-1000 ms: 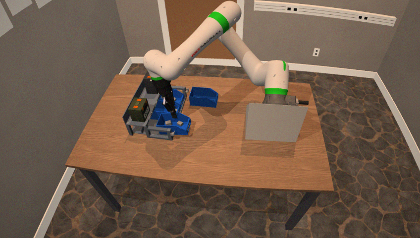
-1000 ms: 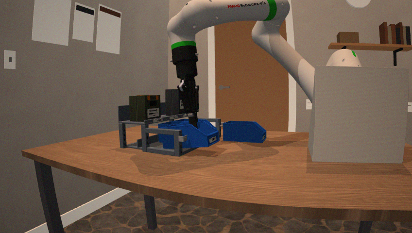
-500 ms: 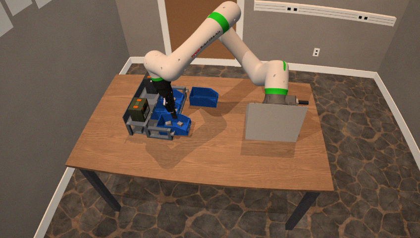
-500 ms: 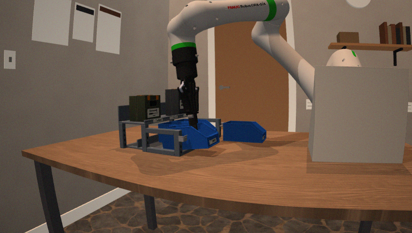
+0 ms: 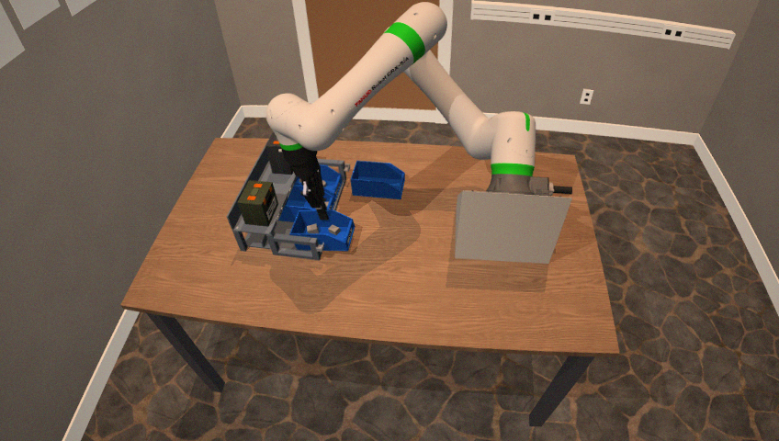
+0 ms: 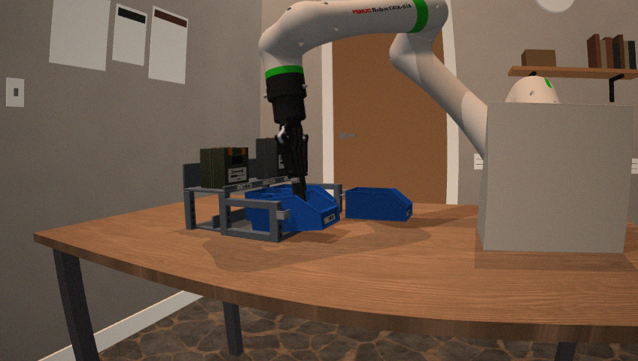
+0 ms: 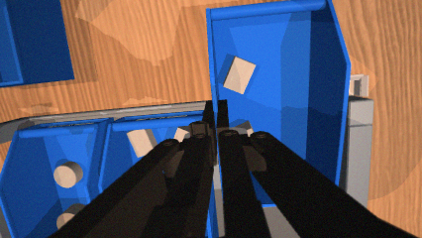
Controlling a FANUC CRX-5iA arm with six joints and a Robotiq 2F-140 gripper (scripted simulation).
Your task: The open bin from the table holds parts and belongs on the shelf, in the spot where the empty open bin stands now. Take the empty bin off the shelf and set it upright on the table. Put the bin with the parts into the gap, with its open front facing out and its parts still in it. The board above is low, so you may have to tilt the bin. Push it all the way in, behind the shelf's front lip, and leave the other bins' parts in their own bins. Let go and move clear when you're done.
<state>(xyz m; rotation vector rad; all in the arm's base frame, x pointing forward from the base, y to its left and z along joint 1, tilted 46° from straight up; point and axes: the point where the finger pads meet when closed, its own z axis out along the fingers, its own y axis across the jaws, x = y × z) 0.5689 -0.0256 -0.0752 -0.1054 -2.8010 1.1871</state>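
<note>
My gripper is now 4 cm past the tan part, 2 cm to the right of it and 6 cm above it. Round my hand: black box 18 cm ahead, 19 cm to the right, 7 cm above; then grey shelf 11 cm ahead, 7 cm to the right, 3 cm below.
</note>
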